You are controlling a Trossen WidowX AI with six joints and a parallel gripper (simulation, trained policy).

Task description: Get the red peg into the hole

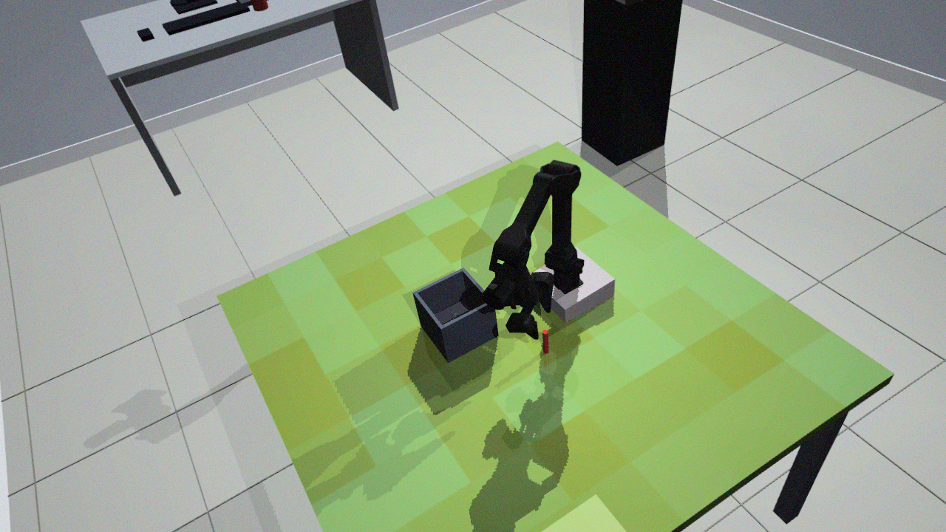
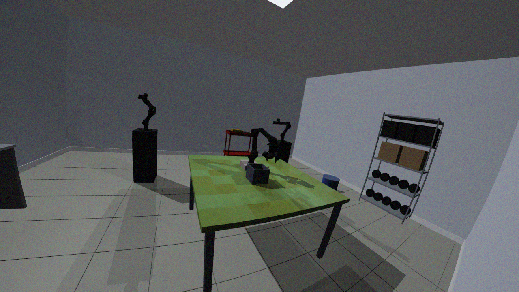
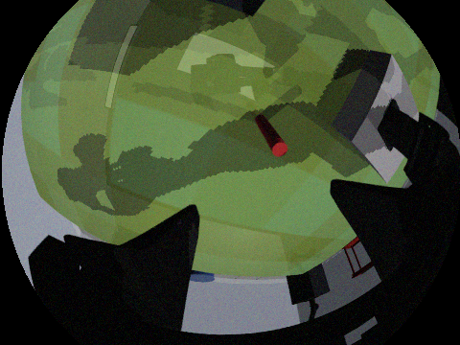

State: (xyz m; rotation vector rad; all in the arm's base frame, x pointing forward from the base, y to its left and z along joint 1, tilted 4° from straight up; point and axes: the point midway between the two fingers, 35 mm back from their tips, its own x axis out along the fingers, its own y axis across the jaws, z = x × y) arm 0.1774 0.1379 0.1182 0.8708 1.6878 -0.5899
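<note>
The red peg is 2 cm behind my gripper tip, 2 cm to the right of it and 9 cm below it. From my gripper tip the other things lie so: grey plate 14 cm ahead, 21 cm to the right, 9 cm below.
</note>
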